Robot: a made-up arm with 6 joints.
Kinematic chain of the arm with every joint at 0, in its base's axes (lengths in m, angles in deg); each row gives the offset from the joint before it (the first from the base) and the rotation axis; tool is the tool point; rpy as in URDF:
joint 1: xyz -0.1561 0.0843 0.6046 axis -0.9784 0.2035 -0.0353
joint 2: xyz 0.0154 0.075 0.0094 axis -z
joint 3: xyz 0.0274 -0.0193 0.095 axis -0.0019 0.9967 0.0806
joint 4: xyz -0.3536 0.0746 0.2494 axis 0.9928 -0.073 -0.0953
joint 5: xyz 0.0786 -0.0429 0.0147 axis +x
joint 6: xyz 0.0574 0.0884 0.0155 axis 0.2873 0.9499 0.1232
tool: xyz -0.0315 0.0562 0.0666 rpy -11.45 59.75 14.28
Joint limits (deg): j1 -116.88..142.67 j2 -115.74..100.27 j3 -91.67..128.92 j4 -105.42..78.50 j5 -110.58..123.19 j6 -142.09..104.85
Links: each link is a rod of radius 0.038 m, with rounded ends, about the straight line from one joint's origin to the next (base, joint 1, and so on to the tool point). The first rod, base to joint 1, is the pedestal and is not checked.
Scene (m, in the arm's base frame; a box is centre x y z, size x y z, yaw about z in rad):
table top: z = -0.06
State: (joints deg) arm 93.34 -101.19 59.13 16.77 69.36 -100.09
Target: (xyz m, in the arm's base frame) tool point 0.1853 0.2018 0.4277
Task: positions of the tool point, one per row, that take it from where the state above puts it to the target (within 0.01 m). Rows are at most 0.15 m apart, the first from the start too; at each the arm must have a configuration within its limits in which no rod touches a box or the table.
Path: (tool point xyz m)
1: -0.1592 0.5736 0.2287
2: -0.1272 0.5167 0.1810
3: -0.0715 0.4548 0.1566
4: -0.0036 0.3936 0.1611
5: 0.0651 0.3370 0.1951
6: 0.1244 0.2864 0.2551
7: 0.1665 0.2417 0.3351
8: 0.1853 0.2018 0.4277

